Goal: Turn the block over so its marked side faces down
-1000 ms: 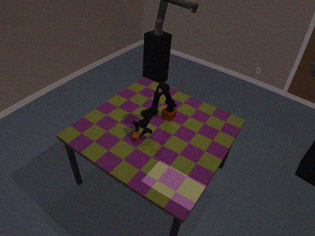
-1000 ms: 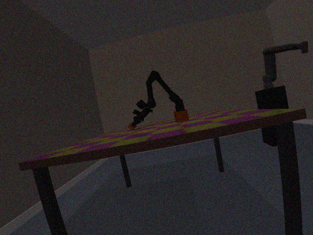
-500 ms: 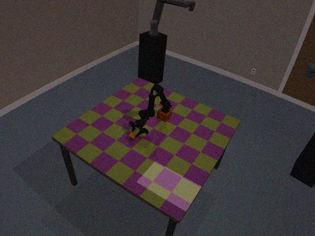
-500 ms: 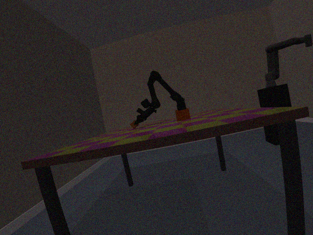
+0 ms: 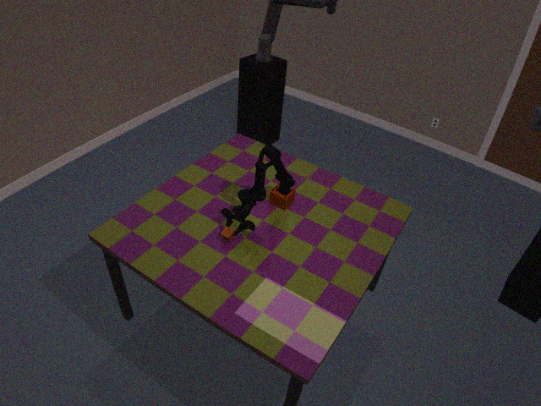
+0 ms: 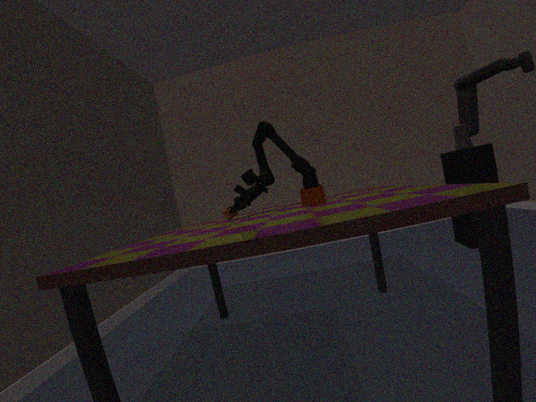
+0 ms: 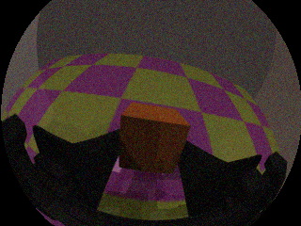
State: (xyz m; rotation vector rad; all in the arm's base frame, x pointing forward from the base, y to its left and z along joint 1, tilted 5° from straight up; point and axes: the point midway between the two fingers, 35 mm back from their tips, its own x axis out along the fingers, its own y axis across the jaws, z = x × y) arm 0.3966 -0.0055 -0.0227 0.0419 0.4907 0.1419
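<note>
My gripper tip is now 10 mm above the block.
</note>
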